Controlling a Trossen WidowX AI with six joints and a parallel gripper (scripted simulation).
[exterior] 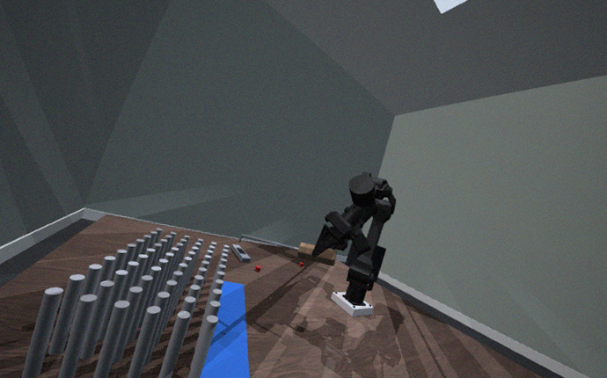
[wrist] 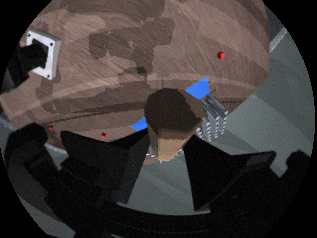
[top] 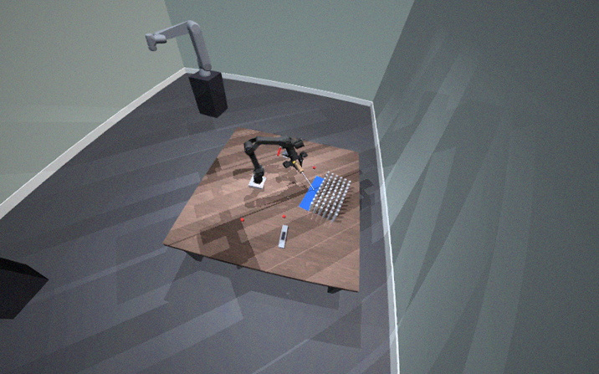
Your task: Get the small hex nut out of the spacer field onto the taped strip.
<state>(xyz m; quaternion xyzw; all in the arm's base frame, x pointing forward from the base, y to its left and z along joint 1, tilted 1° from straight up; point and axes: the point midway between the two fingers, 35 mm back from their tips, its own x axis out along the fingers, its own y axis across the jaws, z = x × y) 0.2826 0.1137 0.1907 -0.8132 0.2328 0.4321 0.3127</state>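
Right now my gripper tip is 15 cm short of the blue taped strip, 3 cm to the left of it and 19 cm above it. The rest, counted from my gripper tip: red tool (28 cm behind, 34 cm to the left, 18 cm below); then grey flat bar (5 cm ahead, 48 cm to the right, 17 cm below); then yellow object (11 cm behind, 23 cm to the left, 17 cm below).
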